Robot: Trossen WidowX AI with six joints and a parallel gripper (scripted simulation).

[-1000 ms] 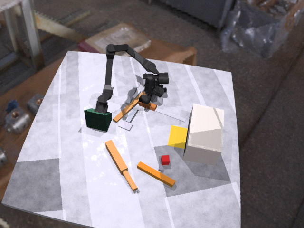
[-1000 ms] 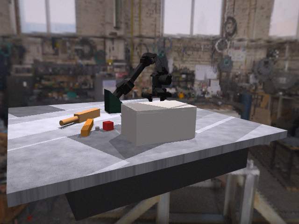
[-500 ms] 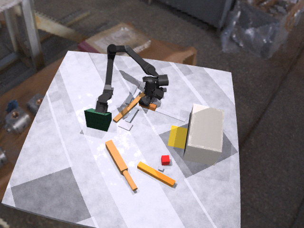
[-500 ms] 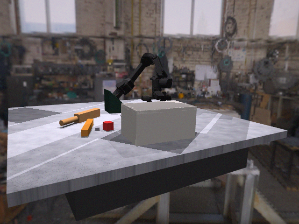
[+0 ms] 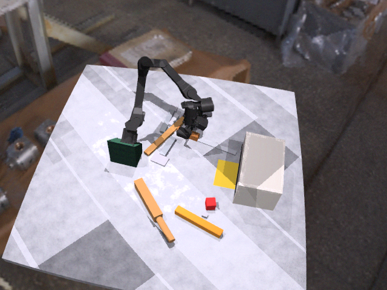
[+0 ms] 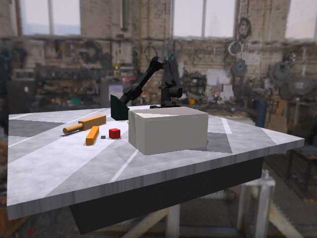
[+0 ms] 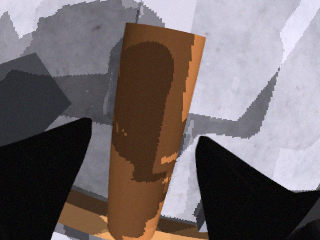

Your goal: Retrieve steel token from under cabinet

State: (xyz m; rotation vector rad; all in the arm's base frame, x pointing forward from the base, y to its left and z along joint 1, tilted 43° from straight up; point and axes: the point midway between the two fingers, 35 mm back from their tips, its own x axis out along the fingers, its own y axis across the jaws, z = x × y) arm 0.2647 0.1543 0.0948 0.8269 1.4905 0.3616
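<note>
My gripper tip is now 2 cm short of the grey block, 8 cm to the right of it and 2 cm below it. Round my gripper tip: red cube (14 cm ahead, 38 cm to the right, 1 cm above); small dark tool (1 cm ahead, 14 cm to the left); flat orange stick (11 cm behind, 2 cm to the right, 1 cm below).
</note>
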